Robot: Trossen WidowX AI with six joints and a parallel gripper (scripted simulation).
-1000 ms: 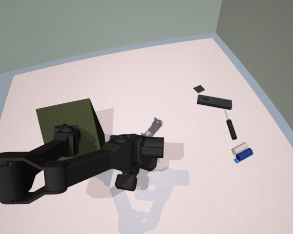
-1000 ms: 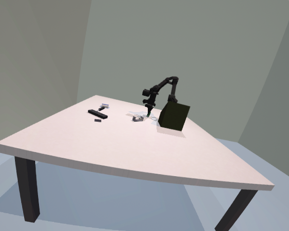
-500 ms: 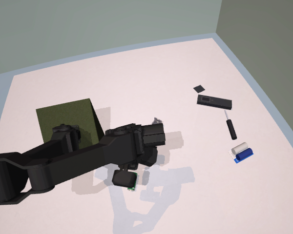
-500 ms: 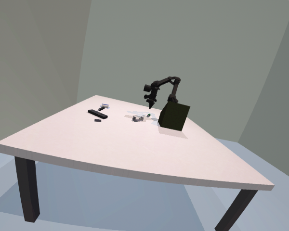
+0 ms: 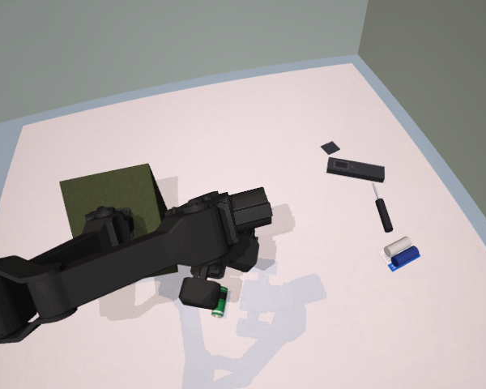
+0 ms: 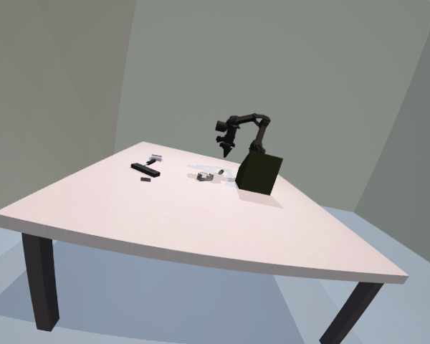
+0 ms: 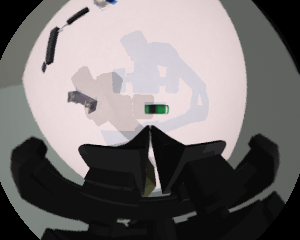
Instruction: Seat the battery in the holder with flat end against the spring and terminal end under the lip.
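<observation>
The green battery is 10 mm behind my gripper tip, 20 mm to the right of it and 110 mm below it. Round my gripper tip: black remote 410 mm ahead, 290 mm to the left, 100 mm below; then screwdriver 430 mm ahead, 170 mm to the left, 110 mm below; then blister card 430 mm ahead, 20 mm to the left, 110 mm below.
</observation>
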